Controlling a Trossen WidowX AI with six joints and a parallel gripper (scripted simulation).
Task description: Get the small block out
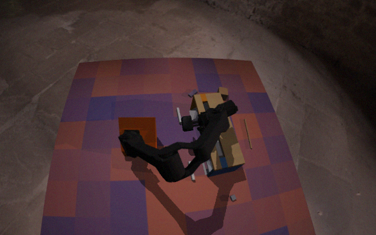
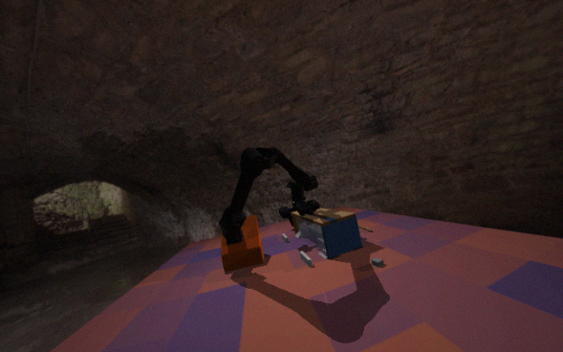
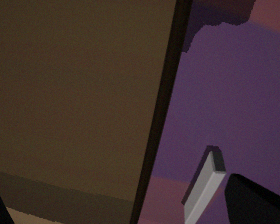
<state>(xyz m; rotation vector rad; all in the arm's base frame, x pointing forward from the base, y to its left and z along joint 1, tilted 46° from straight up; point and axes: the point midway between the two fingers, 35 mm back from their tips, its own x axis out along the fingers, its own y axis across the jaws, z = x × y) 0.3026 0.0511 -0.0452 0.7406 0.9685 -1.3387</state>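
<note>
The small brown block is 50 mm ahead of my gripper tip and 30 mm to the left of it. The rest, counted from my gripper tip: thin wooden stick: 290 mm ahead, 80 mm below, 10 mm to the right; then long box: 40 mm to the right, 40 mm ahead, 30 mm below.
</note>
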